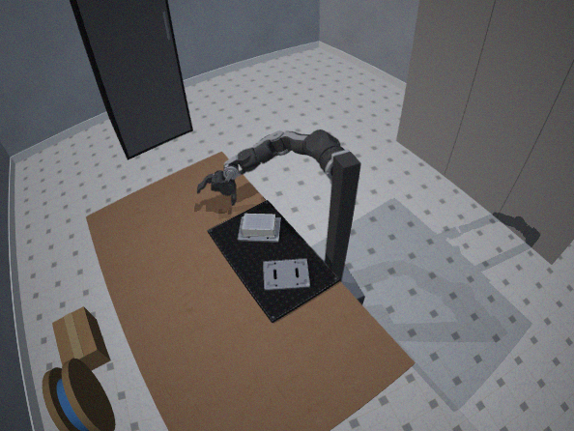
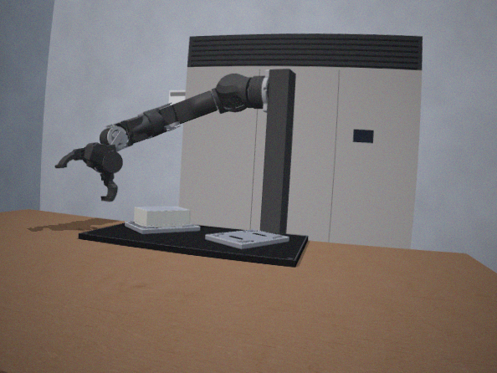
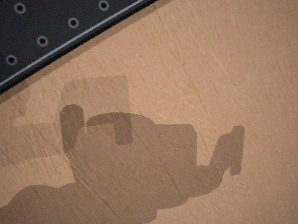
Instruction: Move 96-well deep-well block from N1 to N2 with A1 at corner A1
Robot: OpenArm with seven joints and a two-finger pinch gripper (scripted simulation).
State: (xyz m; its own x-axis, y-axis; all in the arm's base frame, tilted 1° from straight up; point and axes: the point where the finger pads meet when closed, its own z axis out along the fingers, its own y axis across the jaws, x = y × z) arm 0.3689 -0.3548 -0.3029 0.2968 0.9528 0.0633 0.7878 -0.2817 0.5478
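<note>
Now: the white deep-well block 140 mm behind my hand, 160 mm to the left of it and 60 mm below it. From my hand the other things lie so: nest (140 mm behind, 160 mm to the left, 90 mm below).
</note>
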